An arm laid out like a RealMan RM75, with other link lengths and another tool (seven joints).
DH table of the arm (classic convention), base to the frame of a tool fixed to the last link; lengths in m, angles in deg. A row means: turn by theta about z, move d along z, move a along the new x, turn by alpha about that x. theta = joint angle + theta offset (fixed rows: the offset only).
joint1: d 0.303; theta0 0; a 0; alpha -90
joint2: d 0; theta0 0; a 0; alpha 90
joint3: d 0.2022; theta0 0; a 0; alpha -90
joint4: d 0; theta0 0; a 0; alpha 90
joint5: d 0.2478; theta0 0; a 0; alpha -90
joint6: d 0; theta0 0; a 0; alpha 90
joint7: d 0.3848; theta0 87.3; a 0.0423; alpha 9
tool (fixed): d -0.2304; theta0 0; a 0; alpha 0
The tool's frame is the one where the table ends.
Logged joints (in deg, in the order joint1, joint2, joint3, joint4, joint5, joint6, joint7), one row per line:
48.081 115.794 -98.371 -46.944 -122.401 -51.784 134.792
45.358 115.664 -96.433 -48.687 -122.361 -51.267 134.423
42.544 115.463 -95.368 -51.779 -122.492 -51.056 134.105
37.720 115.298 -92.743 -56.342 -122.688 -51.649 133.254
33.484 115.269 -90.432 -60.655 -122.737 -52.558 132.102
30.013 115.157 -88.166 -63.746 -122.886 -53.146 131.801
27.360 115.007 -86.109 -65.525 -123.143 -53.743 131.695
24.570 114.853 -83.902 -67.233 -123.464 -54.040 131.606
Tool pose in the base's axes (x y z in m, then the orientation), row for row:
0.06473 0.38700 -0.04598 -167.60 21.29 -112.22
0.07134 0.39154 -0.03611 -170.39 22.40 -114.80
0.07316 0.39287 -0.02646 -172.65 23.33 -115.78
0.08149 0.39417 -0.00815 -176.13 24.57 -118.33
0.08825 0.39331 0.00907 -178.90 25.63 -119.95
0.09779 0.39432 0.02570 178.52 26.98 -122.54
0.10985 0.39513 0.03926 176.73 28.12 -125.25
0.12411 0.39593 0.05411 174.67 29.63 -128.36
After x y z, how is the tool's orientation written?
As angles about the fixed x, y, z axes (roll, pitch, yaw), in degrees.
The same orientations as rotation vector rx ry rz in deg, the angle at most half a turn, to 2 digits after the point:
-84.08 130.87 2.27
-81.83 132.78 5.59
-81.26 133.38 8.64
-79.20 134.92 12.92
-77.98 135.62 16.51
-75.34 136.44 19.74
-72.28 137.18 21.79
-68.70 137.64 24.16

